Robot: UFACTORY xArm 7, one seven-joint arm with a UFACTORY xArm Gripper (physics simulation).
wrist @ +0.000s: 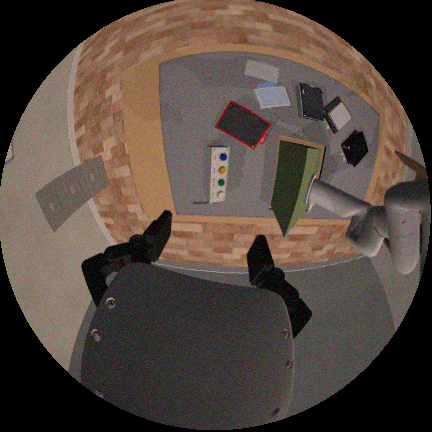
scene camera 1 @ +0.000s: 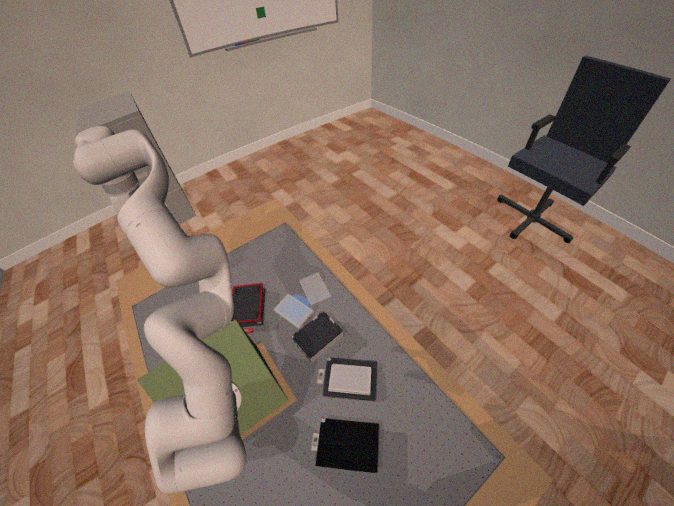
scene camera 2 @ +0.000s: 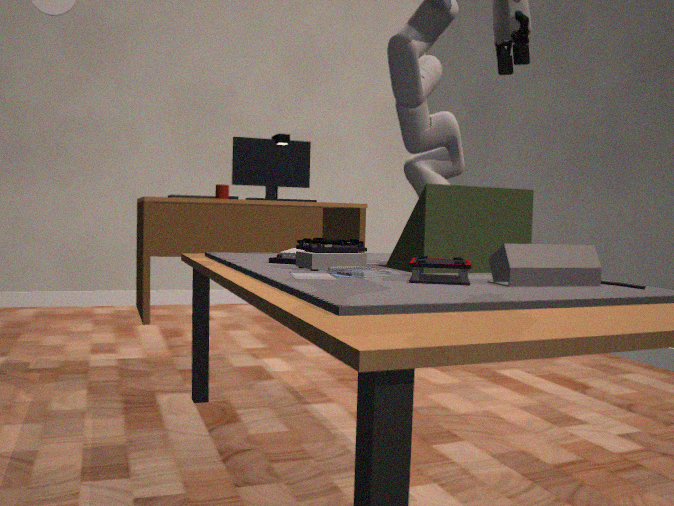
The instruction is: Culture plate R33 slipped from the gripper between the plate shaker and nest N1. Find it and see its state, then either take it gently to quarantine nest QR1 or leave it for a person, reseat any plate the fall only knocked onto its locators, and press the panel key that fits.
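Pixels of known places: gripper, between the fingertips: (wrist: 212, 234) (scene camera 2: 513, 69); arm's base, origin of its link: (wrist: 309, 187) (scene camera 2: 455, 236).
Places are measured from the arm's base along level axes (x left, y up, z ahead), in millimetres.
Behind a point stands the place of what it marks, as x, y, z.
The loose plate (scene camera 1: 293, 310) @(166, -73, 340) (wrist: 272, 96) @(171, -75, 338), pale blue with a fine grid, lies on the mat beside the shaker (scene camera 1: 317, 336) @(7, -29, 349) (scene camera 2: 331, 253) @(47, -42, 363) (wrist: 311, 102) @(24, -29, 345). A blue patch (scene camera 1: 302, 300) @(188, -82, 391) (wrist: 267, 85) @(187, -83, 388) shows at its edge, and a clear flat lid-like sheet (scene camera 1: 315, 288) @(203, -82, 461) (wrist: 262, 71) @(203, -82, 453) lies apart beyond it. The red-rimmed nest QR1 (scene camera 1: 248, 303) @(279, -44, 213) (scene camera 2: 439, 266) @(358, -49, 247) (wrist: 243, 125) @(285, -44, 201) is empty. A white-topped plate (scene camera 1: 350, 379) @(-165, -51, 355) (wrist: 338, 115) @(-148, -52, 351) sits in a dark nest; its seating is unclear. The key panel (wrist: 220, 175) @(367, -21, 12) has blue, yellow, green and white keys. My gripper (scene camera 2: 513, 64) @(349, 359, 81) (wrist: 212, 234) @(349, 359, 81) is open, empty, high above the table's panel side.
Another dark nest (scene camera 1: 347, 444) @(-305, -29, 240) (wrist: 355, 148) @(-276, -29, 233) holds no visible plate. A green block-like pedestal (scene camera 1: 253, 375) @(4, 2, 118) (scene camera 2: 479, 228) @(127, 25, 9) (wrist: 290, 182) @(128, 61, 33) stands at the arm's base, near QR1 and the panel. A grey cabinet (wrist: 73, 192) stands beyond the table end. A desk (scene camera 2: 234, 228) stands behind.
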